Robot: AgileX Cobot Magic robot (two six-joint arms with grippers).
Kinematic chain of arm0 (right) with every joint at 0, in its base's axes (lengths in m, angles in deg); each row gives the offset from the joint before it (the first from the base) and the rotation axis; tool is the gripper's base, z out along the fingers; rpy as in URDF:
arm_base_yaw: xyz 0 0 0.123 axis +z
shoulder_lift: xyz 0 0 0 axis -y
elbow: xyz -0.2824 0 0.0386 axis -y
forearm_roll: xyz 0.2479 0 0.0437 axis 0.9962 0 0.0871
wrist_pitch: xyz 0 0 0 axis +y
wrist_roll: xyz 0.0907 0 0.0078 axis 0.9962 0 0.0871
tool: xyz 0 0 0 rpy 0 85 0
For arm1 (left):
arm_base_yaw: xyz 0 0 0.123 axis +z
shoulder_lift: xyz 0 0 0 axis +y
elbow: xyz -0.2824 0 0.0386 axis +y
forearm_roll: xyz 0.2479 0 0.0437 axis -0.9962 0 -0.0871
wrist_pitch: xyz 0 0 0 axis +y
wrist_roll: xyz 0.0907 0 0.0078 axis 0.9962 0 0.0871
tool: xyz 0 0 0 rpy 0 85 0
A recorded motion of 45 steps. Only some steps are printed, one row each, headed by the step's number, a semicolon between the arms.
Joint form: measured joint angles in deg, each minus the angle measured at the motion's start. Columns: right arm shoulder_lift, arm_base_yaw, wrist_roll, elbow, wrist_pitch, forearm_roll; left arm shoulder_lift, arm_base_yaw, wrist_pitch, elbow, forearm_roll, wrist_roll.
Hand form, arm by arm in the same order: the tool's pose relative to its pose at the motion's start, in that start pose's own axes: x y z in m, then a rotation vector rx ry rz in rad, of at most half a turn. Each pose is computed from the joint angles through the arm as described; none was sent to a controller.
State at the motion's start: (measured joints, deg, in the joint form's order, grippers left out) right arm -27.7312 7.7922 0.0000 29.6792 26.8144 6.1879; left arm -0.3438 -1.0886 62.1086 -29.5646 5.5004 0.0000
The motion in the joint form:
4: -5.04 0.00 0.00 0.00 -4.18 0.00; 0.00 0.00 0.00 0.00 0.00 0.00
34: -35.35 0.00 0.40 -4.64 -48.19 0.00; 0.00 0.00 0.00 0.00 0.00 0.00
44: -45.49 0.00 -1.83 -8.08 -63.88 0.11; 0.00 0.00 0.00 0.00 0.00 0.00
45: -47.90 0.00 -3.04 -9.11 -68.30 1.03; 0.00 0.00 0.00 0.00 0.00 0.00
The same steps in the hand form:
4: -0.0032 -0.0013 0.0186 0.0086 0.0145 0.0040; 0.0000 0.0000 0.0000 0.0000 0.0000 0.0000
34: 0.0102 -0.0153 0.1289 0.0732 -0.1471 0.0105; 0.0000 0.0000 0.0000 0.0000 0.0000 0.0000
44: 0.0359 -0.0215 0.1545 0.1009 -0.1830 -0.0389; 0.0000 0.0000 0.0000 0.0000 0.0000 0.0000
45: 0.0426 -0.0240 0.1586 0.1181 -0.1995 -0.0514; 0.0000 0.0000 0.0000 0.0000 0.0000 0.0000

